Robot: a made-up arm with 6 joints. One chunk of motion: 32 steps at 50 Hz.
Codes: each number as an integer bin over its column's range. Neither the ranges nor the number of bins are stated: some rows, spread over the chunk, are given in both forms.
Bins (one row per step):
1: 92 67 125 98 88 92
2: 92 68 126 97 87 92
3: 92 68 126 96 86 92
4: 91 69 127 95 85 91
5: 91 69 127 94 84 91
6: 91 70 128 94 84 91
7: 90 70 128 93 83 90
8: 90 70 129 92 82 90
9: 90 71 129 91 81 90
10: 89 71 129 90 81 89
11: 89 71 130 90 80 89
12: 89 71 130 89 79 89
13: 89 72 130 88 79 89
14: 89 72 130 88 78 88
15: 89 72 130 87 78 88
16: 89 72 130 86 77 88
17: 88 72 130 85 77 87
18: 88 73 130 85 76 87
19: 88 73 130 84 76 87
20: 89 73 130 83 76 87
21: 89 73 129 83 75 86
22: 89 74 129 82 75 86
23: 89 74 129 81 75 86
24: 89 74 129 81 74 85
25: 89 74 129 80 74 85
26: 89 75 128 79 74 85
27: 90 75 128 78 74 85
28: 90 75 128 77 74 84
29: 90 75 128 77 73 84
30: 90 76 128 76 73 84
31: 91 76 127 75 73 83
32: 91 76 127 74 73 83
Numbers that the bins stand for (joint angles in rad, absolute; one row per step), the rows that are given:
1: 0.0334 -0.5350 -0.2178 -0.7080 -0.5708 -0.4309
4: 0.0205 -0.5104 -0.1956 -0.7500 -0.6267 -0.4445
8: 0.0076 -0.4980 -0.1733 -0.7920 -0.6825 -0.4582
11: -0.0052 -0.4857 -0.1622 -0.8200 -0.7198 -0.4719
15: -0.0052 -0.4734 -0.1622 -0.8620 -0.7571 -0.4856
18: -0.0181 -0.4611 -0.1622 -0.8900 -0.7943 -0.4993
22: -0.0052 -0.4488 -0.1733 -0.9320 -0.8129 -0.5130
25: -0.0052 -0.4488 -0.1733 -0.9600 -0.8316 -0.5267
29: 0.0076 -0.4365 -0.1844 -1.0020 -0.8502 -0.5404
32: 0.0205 -0.4242 -0.1956 -1.0440 -0.8502 -0.5540
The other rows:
2: 0.0334 -0.5227 -0.2067 -0.7220 -0.5894 -0.4309
3: 0.0334 -0.5227 -0.2067 -0.7360 -0.6080 -0.4309
5: 0.0205 -0.5104 -0.1956 -0.7640 -0.6453 -0.4445
6: 0.0205 -0.4980 -0.1844 -0.7640 -0.6453 -0.4445
7: 0.0076 -0.4980 -0.1844 -0.7780 -0.6639 -0.4582
9: 0.0076 -0.4857 -0.1733 -0.8060 -0.7012 -0.4582
10: -0.0052 -0.4857 -0.1733 -0.8200 -0.7012 -0.4719
12: -0.0052 -0.4857 -0.1622 -0.8340 -0.7384 -0.4719
13: -0.0052 -0.4734 -0.1622 -0.8480 -0.7384 -0.4719
14: -0.0052 -0.4734 -0.1622 -0.8480 -0.7571 -0.4856
16: -0.0052 -0.4734 -0.1622 -0.8760 -0.7757 -0.4856
17: -0.0181 -0.4734 -0.1622 -0.8900 -0.7757 -0.4993
19: -0.0181 -0.4611 -0.1622 -0.9040 -0.7943 -0.4993
20: -0.0052 -0.4611 -0.1622 -0.9180 -0.7943 -0.4993
21: -0.0052 -0.4611 -0.1733 -0.9180 -0.8129 -0.5130
23: -0.0052 -0.4488 -0.1733 -0.9460 -0.8129 -0.5130
24: -0.0052 -0.4488 -0.1733 -0.9460 -0.8316 -0.5267
26: -0.0052 -0.4365 -0.1844 -0.9740 -0.8316 -0.5267
27: 0.0076 -0.4365 -0.1844 -0.9880 -0.8316 -0.5267
28: 0.0076 -0.4365 -0.1844 -1.0020 -0.8316 -0.5404
30: 0.0076 -0.4242 -0.1844 -1.0160 -0.8502 -0.5404
31: 0.0205 -0.4242 -0.1956 -1.0300 -0.8502 -0.5540

